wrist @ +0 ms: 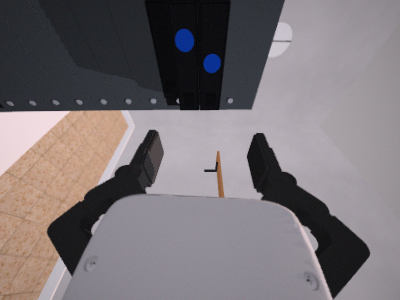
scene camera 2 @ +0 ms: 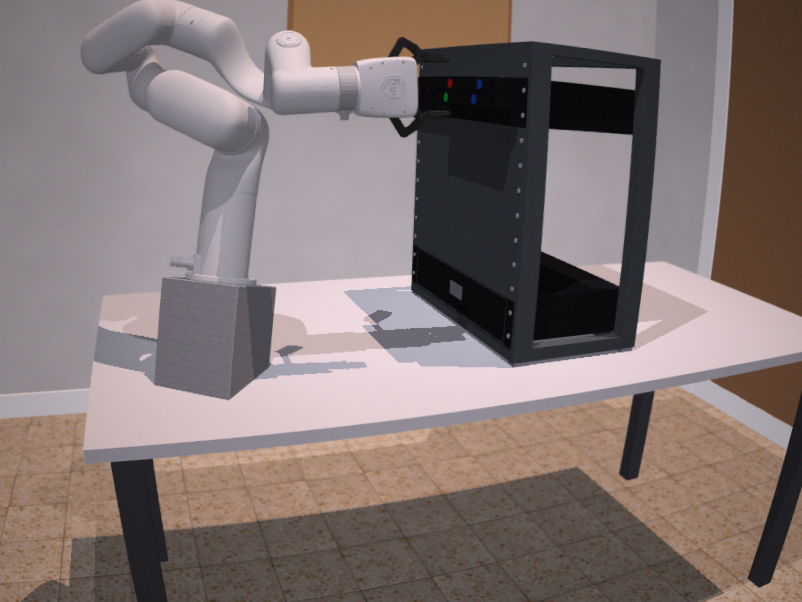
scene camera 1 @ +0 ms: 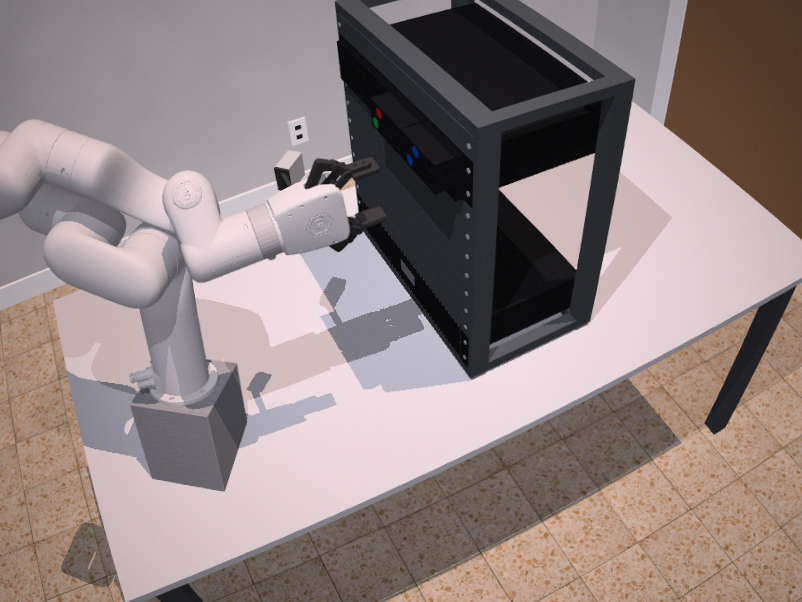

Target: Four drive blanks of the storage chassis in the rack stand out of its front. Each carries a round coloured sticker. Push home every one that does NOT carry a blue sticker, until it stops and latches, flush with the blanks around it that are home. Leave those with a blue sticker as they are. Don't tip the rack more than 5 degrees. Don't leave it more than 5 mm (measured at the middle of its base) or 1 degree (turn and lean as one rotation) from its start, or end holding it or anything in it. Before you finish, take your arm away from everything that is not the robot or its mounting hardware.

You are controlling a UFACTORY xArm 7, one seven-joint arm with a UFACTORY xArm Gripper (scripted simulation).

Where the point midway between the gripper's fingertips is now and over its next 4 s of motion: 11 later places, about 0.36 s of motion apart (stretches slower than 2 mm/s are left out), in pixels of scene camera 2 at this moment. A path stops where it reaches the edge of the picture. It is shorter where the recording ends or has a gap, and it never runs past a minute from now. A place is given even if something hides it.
My gripper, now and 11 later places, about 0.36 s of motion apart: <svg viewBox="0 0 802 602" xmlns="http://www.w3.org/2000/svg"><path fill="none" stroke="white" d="M447 86L448 88L450 94L450 105L449 123L442 151L426 185L397 229L361 272L334 304L318 324L314 331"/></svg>
